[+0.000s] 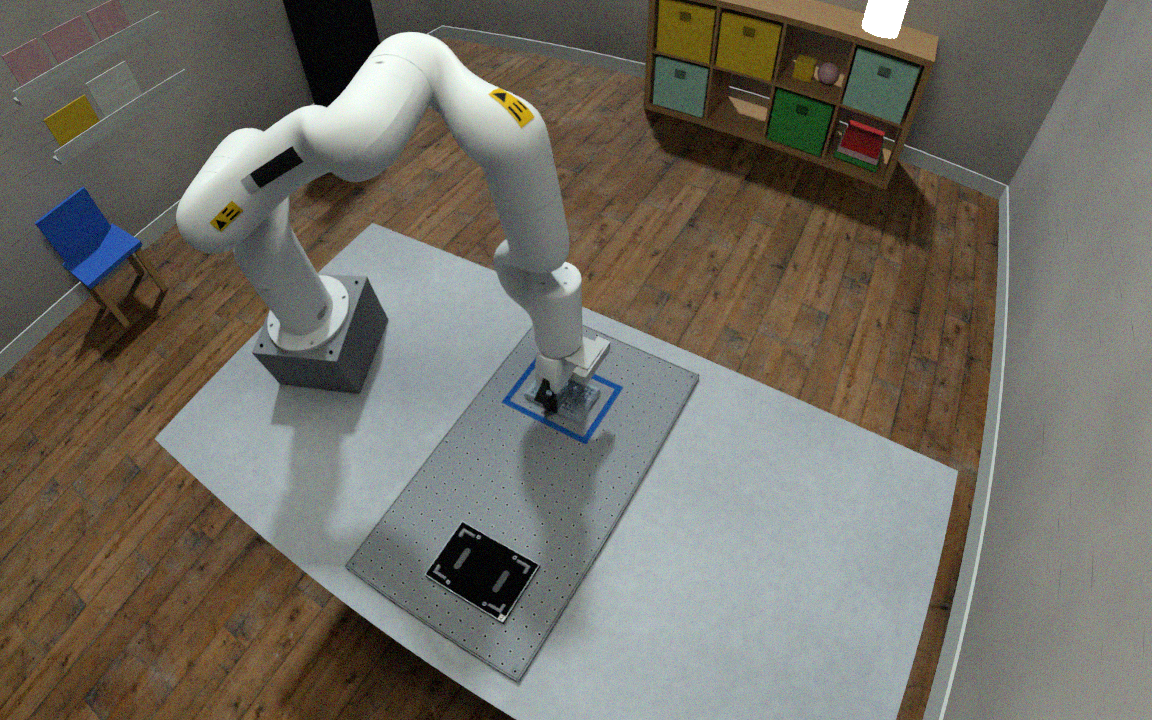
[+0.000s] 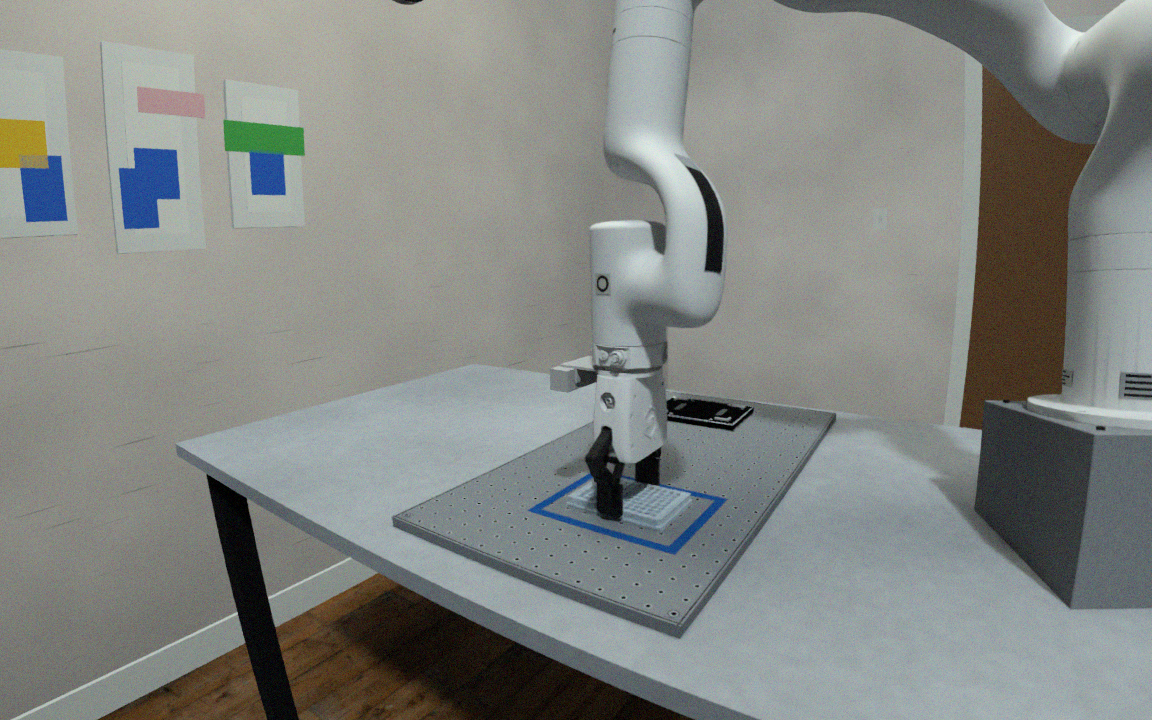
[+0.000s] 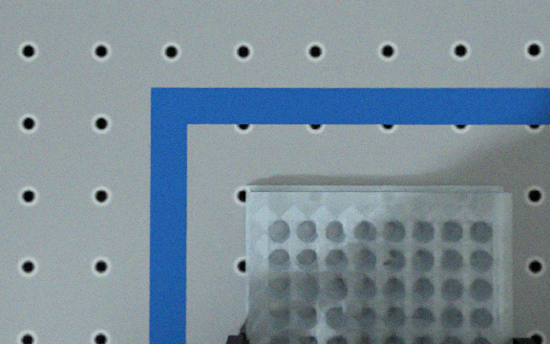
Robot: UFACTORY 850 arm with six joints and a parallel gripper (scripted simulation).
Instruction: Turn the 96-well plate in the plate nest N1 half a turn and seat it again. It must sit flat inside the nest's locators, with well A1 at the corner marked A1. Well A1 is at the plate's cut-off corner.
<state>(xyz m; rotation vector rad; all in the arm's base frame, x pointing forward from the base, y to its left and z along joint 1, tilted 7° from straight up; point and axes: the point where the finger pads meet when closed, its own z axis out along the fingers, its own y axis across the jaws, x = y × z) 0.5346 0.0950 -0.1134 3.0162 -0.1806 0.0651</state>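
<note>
My hand is 1 cm above the 96-well plate. The rest, counted from my hand: black plate nest N1: 39 cm to the right, 2 cm ahead, 1 cm below.
</note>
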